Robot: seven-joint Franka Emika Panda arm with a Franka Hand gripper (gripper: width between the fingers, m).
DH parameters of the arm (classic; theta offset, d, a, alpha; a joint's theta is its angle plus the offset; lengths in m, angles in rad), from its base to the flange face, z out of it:
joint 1: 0 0.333 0 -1.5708
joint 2: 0 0 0 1.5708
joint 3: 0 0.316 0.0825 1.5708
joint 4: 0 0 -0.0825 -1.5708
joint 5: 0 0.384 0 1.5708
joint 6: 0 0 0.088 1.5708
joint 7: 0 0.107 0 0
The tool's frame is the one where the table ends.
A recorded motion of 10 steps. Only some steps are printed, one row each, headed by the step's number.
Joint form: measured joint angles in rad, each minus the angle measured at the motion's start. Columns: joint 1, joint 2, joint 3, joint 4, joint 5, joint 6, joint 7.
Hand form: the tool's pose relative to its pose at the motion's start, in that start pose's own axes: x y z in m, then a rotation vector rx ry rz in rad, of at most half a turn. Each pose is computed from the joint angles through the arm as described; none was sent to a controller.
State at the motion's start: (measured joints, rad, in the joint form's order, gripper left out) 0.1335 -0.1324 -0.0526 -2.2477 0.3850 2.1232 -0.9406
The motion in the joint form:
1: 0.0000 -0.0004 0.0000 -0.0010 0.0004 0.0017 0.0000
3: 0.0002 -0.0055 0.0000 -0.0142 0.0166 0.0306 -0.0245
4: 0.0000 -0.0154 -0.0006 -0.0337 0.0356 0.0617 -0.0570
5: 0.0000 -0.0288 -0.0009 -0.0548 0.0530 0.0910 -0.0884
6: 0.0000 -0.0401 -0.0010 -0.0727 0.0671 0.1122 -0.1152
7: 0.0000 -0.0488 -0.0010 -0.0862 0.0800 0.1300 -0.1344
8: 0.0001 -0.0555 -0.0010 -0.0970 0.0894 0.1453 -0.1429
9: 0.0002 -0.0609 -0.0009 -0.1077 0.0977 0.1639 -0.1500
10: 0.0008 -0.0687 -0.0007 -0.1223 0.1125 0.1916 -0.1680
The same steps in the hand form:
1: -0.0001 0.0000 0.0001 -0.0008 0.0009 0.0004
3: -0.0012 0.0004 0.0007 -0.0110 0.0232 -0.0130
4: -0.0041 0.0001 0.0014 -0.0219 0.0473 -0.0309
5: -0.0073 -0.0011 0.0013 -0.0339 0.0700 -0.0492
6: -0.0104 -0.0025 0.0016 -0.0421 0.0862 -0.0650
7: -0.0126 -0.0034 0.0016 -0.0492 0.1007 -0.0745
8: -0.0144 -0.0041 0.0017 -0.0560 0.1121 -0.0756
9: -0.0161 -0.0042 0.0020 -0.0654 0.1232 -0.0754
10: -0.0182 -0.0045 0.0020 -0.0798 0.1415 -0.0816

